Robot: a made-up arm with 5 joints.
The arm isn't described. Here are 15 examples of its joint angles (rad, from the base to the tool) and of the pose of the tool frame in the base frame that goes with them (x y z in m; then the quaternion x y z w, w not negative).
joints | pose
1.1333 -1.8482 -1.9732 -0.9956 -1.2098 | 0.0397 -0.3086 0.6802 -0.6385 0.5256 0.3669 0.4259
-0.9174 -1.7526 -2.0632 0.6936 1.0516 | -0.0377 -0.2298 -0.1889 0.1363 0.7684 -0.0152 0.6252
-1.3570 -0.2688 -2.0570 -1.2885 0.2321 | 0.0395 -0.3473 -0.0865 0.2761 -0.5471 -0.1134 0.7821
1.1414 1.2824 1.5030 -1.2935 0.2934 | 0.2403 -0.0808 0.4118 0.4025 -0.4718 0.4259 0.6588
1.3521 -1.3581 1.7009 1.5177 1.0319 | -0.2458 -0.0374 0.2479 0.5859 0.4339 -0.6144 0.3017
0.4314 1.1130 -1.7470 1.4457 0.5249 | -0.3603 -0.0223 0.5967 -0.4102 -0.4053 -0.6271 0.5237
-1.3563 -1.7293 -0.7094 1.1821 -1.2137 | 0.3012 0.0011 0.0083 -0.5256 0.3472 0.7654 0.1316
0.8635 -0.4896 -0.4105 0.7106 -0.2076 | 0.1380 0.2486 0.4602 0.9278 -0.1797 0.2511 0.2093
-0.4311 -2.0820 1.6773 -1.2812 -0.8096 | -0.2447 0.0463 0.3711 0.2625 0.6481 -0.5265 0.4835
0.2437 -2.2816 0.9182 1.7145 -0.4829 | 0.0684 0.1537 0.3311 0.9774 -0.1940 -0.0662 0.0524
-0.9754 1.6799 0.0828 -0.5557 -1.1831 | -0.0353 0.2048 0.3201 0.6283 -0.6285 0.3862 0.2471
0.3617 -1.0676 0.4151 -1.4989 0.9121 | 0.1180 0.1342 0.2681 -0.2324 0.3308 0.8297 0.3848
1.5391 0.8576 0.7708 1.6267 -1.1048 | 0.0602 -0.1016 0.1966 -0.0460 0.6464 0.7446 0.1602
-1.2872 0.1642 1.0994 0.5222 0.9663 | 0.0197 0.2123 0.2743 -0.8934 -0.3093 -0.1384 0.2949
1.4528 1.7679 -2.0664 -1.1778 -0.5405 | -0.4252 0.1504 0.5026 0.4073 0.5375 -0.3997 0.6209
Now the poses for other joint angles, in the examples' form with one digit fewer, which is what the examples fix.
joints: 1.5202 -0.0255 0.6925 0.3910 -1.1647
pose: 0.050 -0.045 0.166 0.059 0.069 0.491 0.866
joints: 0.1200 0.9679 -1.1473 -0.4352 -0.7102
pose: -0.297 0.092 0.529 0.963 0.128 0.236 0.031
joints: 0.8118 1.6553 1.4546 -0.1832 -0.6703
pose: 0.241 -0.031 0.401 -0.219 -0.240 0.724 0.608
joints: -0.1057 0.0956 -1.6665 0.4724 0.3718
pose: -0.066 -0.307 0.648 -0.526 -0.031 -0.286 0.800
